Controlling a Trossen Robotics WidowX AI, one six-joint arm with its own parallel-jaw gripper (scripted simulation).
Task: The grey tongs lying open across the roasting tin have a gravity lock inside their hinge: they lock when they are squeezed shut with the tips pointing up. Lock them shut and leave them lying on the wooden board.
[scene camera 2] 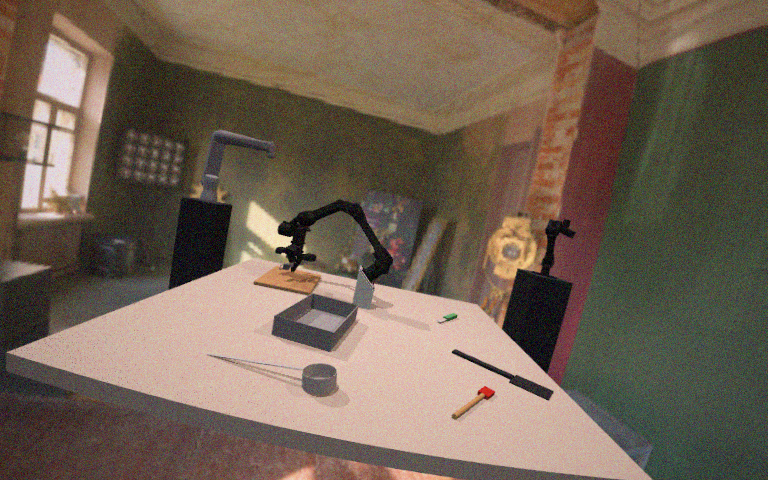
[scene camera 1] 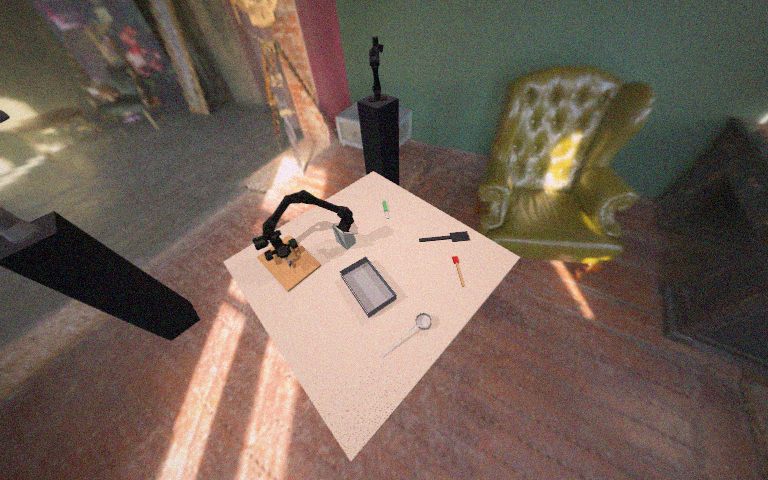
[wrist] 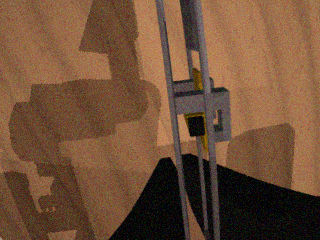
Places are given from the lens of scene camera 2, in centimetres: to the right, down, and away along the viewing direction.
long-handled metal cup (scene camera 2: 320,378): -15, 32, 74
wooden board (scene camera 2: 301,282): -38, 19, 150
The marked spots on the wooden board and the long-handled metal cup are 80 cm apart.
